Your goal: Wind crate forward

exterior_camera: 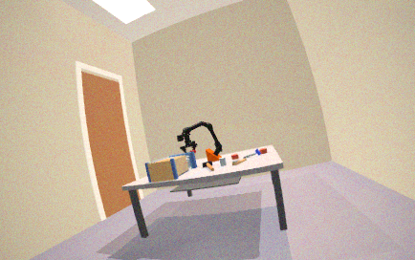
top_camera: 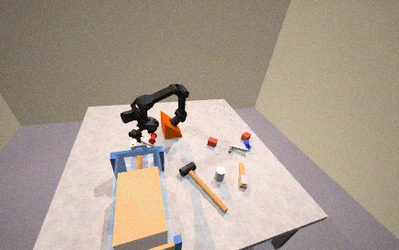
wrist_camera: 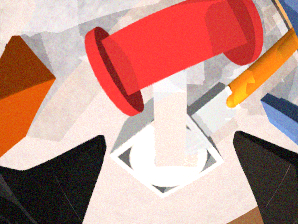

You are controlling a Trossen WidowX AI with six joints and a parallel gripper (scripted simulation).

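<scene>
Now: gripper tip 20 mm above the red-handled winch handle, 10 mm to the right of it and 10 mm short of it. The rest, counted from my gripper tip: red grip (40 mm to the left, 40 mm ahead, 10 mm above); frame (130 mm ahead, 40 mm to the right, 20 mm below); grey hand winch (100 mm below, 50 mm to the right, 50 mm behind).
</scene>
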